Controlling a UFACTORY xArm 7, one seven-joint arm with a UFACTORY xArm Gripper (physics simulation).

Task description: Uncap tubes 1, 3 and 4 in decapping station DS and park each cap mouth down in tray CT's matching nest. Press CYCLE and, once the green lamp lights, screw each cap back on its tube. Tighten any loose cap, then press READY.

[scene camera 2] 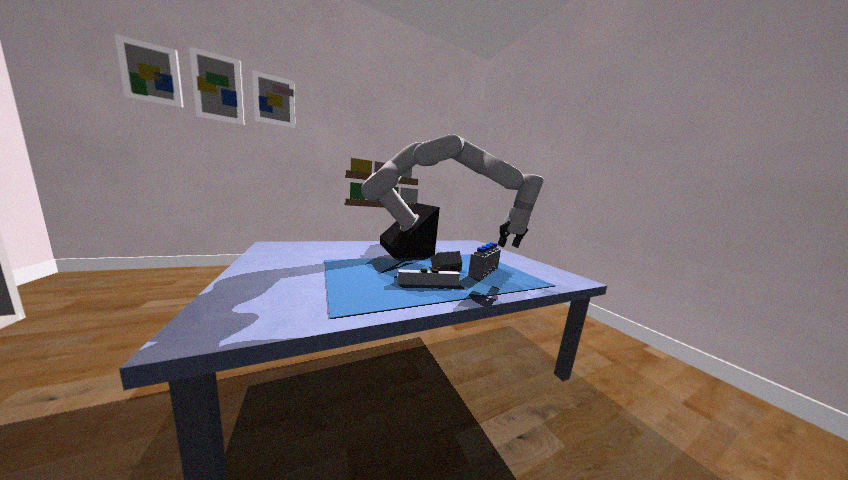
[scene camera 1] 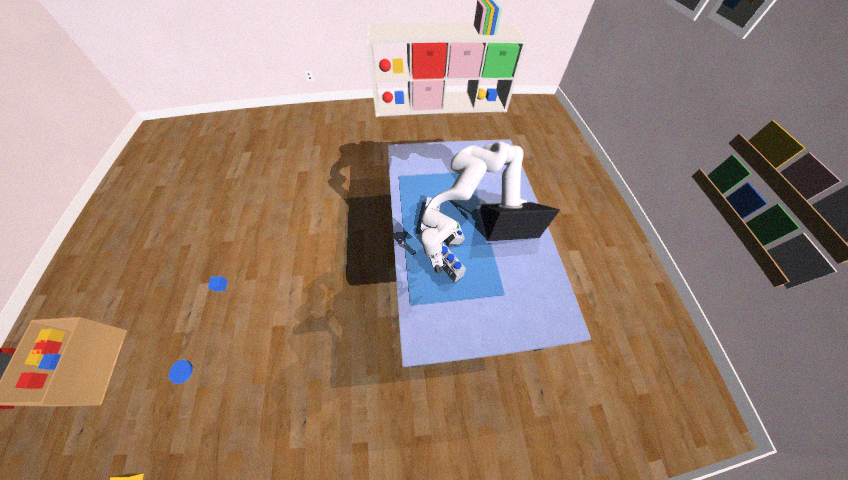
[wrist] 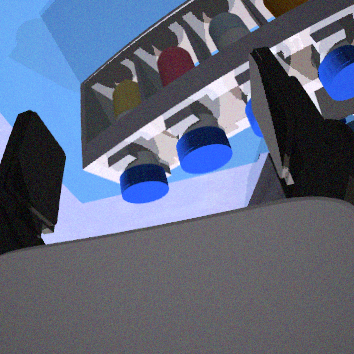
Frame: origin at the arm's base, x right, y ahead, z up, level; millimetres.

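Seen in the pictures: gripper, fingertip midpoint: (scene camera 2: 507,246) (wrist: 143,103); arm's base, origin of the base link: (scene camera 2: 410,223) (scene camera 1: 510,207).
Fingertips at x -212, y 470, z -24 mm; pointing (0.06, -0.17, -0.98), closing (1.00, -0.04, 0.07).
Note:
Offsets run from my fingertips to a thing's top centre. "*": to the spot under its first point. Level surfaces: height alone.
My gripper (scene camera 1: 439,268) (scene camera 2: 509,243) (wrist: 143,103) is open and empty, above the far end of the decapping rack {dx +42, dy -70, dz -30 mm} (scene camera 1: 455,274) (scene camera 2: 484,265) (wrist: 200,82). The rack holds upright tubes; yellow {* dx -29, dy -85, dz -93 mm} (wrist: 126,97), red (wrist: 175,65), grey-blue {* dx +62, dy -46, dz -87 mm} (wrist: 229,31) and orange {* dx +104, dy -29, dz -81 mm} (wrist: 286,6) ones show in the wrist view. Blue caps {dx -31, dy -99, dz -12 mm} (wrist: 144,184) {dx +17, dy -80, dz -12 mm} (wrist: 204,151) {dx +114, dy -40, dz -12 mm} (wrist: 340,74) sit on top; another cap {dx +66, dy -60, dz -12 mm} (wrist: 254,117) is partly hidden by the right finger. Two caps appear between the spread fingers, below them. Tube numbers and cap tightness cannot be read.
A long white block {dx +348, dy -74, dz -79 mm} (scene camera 2: 428,277) lies on the blue mat {dz -133 mm} (scene camera 1: 458,291) (scene camera 2: 357,291). A grey box {dx +193, dy -159, dz -49 mm} (scene camera 1: 455,237) (scene camera 2: 446,261) with small green and blue spots stands beside the rack. I cannot tell which is tray CT. The black arm base (scene camera 1: 517,223) (scene camera 2: 416,234) stands behind.

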